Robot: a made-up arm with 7 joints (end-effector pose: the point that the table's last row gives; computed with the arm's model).
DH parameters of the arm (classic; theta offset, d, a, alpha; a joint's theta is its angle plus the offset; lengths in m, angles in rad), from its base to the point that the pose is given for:
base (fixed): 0 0 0 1.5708
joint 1: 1.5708 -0.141 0 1.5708
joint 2: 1.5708 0 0 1.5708
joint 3: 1.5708 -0.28 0 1.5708
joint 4: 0 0 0 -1.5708
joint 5: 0 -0.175 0 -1.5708
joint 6: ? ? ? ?
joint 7: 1.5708 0 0 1.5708
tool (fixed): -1.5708 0 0 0
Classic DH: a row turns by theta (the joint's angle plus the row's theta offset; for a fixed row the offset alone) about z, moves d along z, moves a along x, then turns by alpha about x.
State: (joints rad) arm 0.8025 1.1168 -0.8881 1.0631 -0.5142 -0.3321 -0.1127
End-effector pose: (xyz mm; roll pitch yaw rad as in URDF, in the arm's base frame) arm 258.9 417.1 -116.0 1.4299 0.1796 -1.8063
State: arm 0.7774 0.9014 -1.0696 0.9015 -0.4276 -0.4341 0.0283
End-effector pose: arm 282.3 371.0 -192.9 1.1134 -0.0414 -1.9617
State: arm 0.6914 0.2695 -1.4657 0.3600 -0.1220 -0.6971 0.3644
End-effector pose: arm 288.1 200.1 -338.0 0.5293 -0.5438 -2.1699
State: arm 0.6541 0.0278 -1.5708 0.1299 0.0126 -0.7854 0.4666
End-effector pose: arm 276.2 130.9 -360.3 0.4198 -0.6698 -2.2054
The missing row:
joint 6: -1.5708 0 0 1.5708
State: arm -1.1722 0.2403 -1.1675 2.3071 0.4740 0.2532 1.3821
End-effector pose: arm -151.8 63.8 -119.2 -2.8402 -0.1212 0.3362
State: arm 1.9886 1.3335 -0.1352 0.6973 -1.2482 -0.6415 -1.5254
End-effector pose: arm 57.3 540.0 147.3 -2.2040 0.0377 -0.8882
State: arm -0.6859 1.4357 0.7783 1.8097 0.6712 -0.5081 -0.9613
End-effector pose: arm 148.3 393.5 -10.0 3.0631 -0.5706 -2.4254
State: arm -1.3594 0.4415 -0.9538 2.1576 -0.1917 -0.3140 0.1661
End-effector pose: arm -193.8 111.8 -127.8 -1.4215 -0.8401 0.3311
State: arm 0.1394 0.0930 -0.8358 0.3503 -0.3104 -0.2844 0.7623
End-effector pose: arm 101.9 137.9 -436.7 -0.4390 -0.5703 -1.3055
